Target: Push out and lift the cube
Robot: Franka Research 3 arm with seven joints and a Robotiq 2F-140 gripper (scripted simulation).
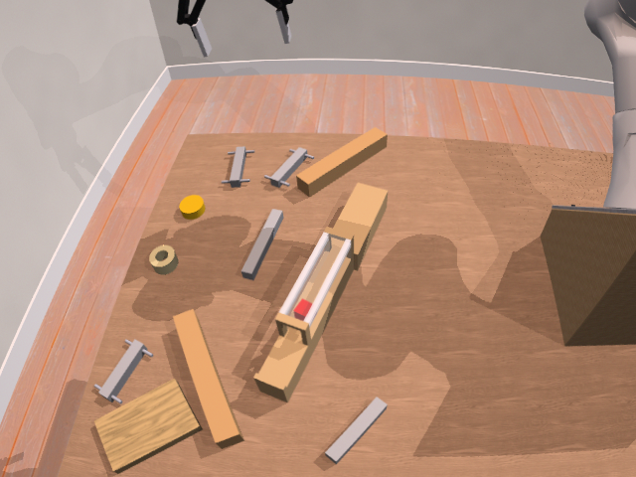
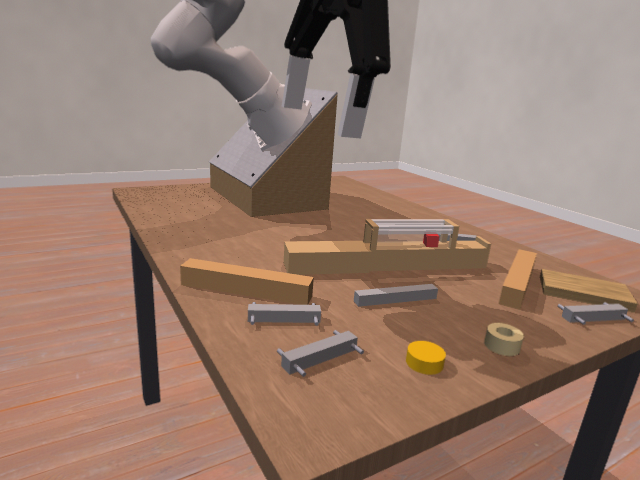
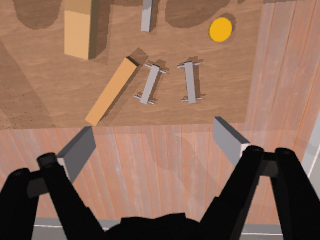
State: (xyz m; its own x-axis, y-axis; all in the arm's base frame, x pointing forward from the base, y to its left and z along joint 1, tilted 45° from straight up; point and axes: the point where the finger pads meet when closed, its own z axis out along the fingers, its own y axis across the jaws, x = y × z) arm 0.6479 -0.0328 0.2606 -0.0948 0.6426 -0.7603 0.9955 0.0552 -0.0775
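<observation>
Right now my hand is 300 mm above the grey rod, 190 mm to the right of it and 50 mm past it. Round my hand: cream ring (300 mm below, 260 mm to the left, 130 mm ahead); then wooden channel base (300 mm to the left, 250 mm below, 180 mm behind); then yellow disc (300 mm below, 120 mm to the left, 120 mm ahead).
</observation>
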